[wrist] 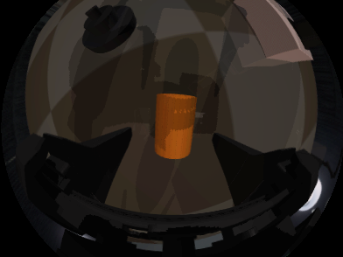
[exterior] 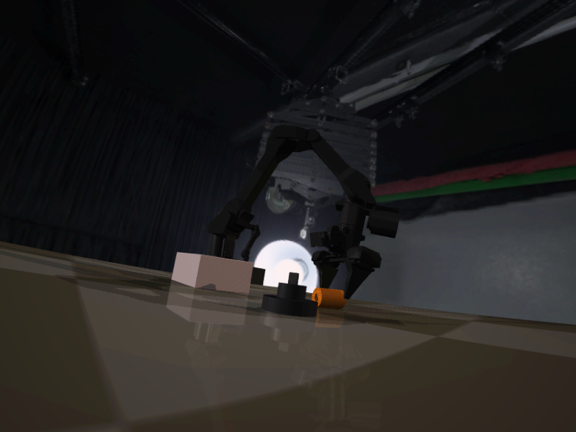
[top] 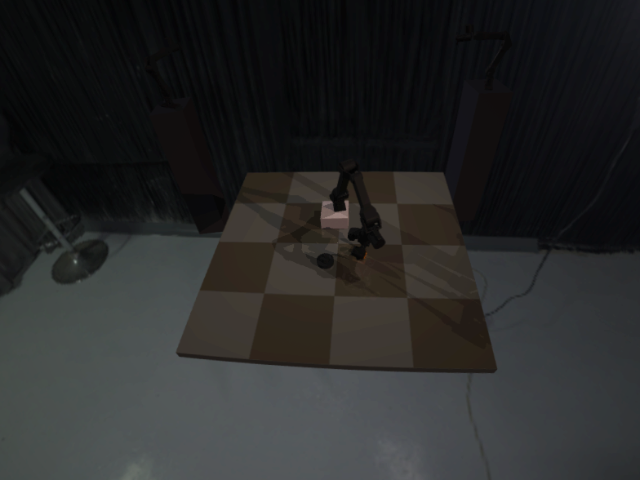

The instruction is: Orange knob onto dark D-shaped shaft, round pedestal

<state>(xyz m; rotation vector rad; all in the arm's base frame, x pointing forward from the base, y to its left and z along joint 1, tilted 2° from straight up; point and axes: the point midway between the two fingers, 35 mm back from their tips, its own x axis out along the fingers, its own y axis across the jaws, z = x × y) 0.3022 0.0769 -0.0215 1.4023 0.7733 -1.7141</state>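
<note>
Now: gripper tip 10 mm past the orange knob and 10 mm to the left of it. Round my gripper tip: dark pedestal (20 mm ahead, 180 mm to the right, 10 mm above).
</note>
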